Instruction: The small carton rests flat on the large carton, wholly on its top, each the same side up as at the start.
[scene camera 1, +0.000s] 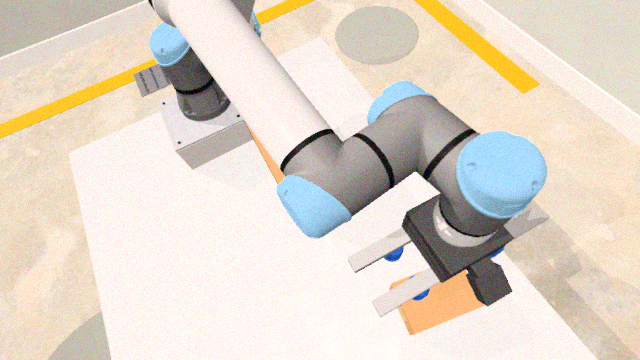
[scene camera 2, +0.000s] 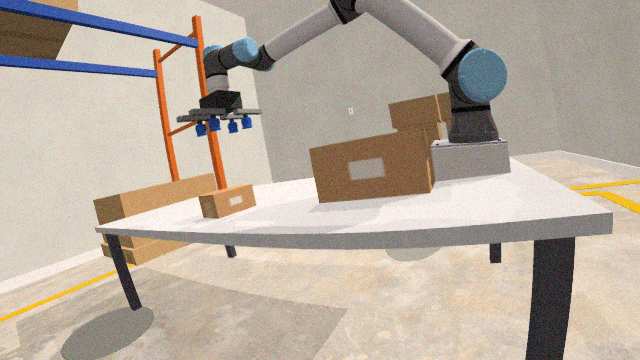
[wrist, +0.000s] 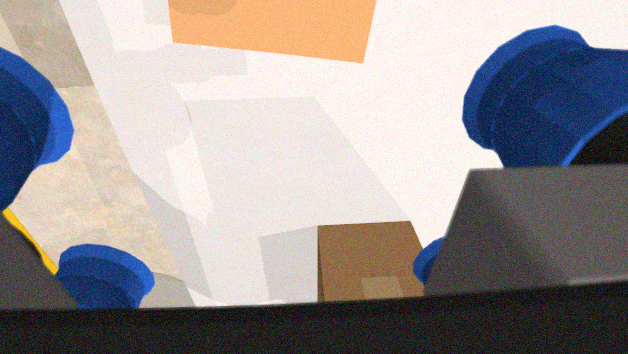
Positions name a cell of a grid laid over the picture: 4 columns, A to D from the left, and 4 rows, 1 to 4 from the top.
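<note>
The suction head (wrist: D2) carries nothing, and its cup is 24 cm from the middle of a small carton (scene camera 1: C4), above it. You'd find that small carton (scene camera 2: B3) (wrist: C1) in other views too. There's also a large carton (scene camera 2: C2), and the wrist view shows the large carton (wrist: C3) as well.
</note>
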